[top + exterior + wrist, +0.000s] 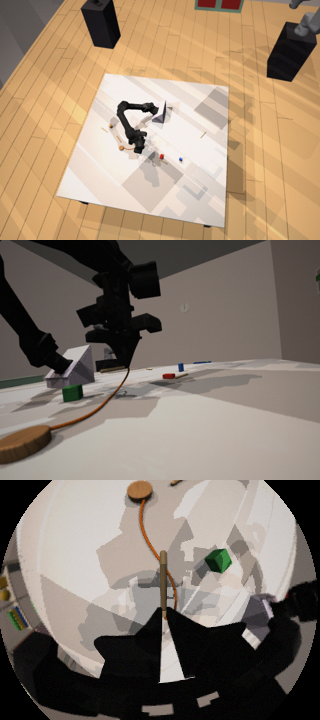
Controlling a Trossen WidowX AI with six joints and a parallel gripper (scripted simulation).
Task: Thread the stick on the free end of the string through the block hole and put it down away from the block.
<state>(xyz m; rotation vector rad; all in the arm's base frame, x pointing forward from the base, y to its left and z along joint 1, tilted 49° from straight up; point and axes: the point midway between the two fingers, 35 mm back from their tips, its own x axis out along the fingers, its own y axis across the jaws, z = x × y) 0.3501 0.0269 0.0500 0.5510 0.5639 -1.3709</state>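
Right now my gripper tip is 100 mm past the green block, 70 mm to the left of it and 40 mm above it. Also, from my gripper tip: blue block (330 mm to the left, 40 mm below, 10 mm ahead); round wooden button (180 mm to the right, 50 mm below, 40 mm ahead); red block (180 mm to the left, 50 mm below, 20 mm ahead).
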